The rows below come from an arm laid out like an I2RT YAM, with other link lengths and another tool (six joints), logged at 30 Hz.
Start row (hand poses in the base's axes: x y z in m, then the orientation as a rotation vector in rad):
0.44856, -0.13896, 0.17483, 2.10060, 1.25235, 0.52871
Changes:
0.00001, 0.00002, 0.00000, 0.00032, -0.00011, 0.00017
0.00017, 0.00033, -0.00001, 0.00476, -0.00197, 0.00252
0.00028, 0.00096, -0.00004, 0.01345, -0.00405, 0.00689
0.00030, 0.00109, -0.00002, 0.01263, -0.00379, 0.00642
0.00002, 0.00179, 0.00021, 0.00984, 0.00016, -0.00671
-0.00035, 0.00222, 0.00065, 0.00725, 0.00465, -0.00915
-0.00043, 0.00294, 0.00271, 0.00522, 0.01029, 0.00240
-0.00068, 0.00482, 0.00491, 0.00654, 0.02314, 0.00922
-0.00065, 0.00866, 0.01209, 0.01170, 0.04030, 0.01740
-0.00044, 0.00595, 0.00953, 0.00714, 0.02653, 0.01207
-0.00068, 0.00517, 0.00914, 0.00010, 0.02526, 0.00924
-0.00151, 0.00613, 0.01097, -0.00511, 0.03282, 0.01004
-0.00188, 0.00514, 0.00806, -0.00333, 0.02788, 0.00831
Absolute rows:
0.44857, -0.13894, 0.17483, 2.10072, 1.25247, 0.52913
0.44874, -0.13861, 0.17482, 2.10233, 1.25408, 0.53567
0.44902, -0.13765, 0.17478, 2.10772, 1.25919, 0.55258
0.44932, -0.13656, 0.17476, 2.11275, 1.26391, 0.56848
0.44934, -0.13477, 0.17497, 2.12438, 1.25609, 0.57275
0.44899, -0.13255, 0.17562, 2.13752, 1.24800, 0.56957
0.44856, -0.12961, 0.17833, 2.14609, 1.25611, 0.56411
0.44788, -0.12479, 0.18324, 2.15903, 1.27888, 0.54943
0.44723, -0.11613, 0.19533, 2.18070, 1.32017, 0.52414
0.44679, -0.11018, 0.20486, 2.19386, 1.34813, 0.50695
0.44611, -0.10501, 0.21400, 2.20204, 1.37197, 0.48427
0.44460, -0.09888, 0.22497, 2.20919, 1.40033, 0.44962
0.44272, -0.09374, 0.23303, 2.21580, 1.42413, 0.42061

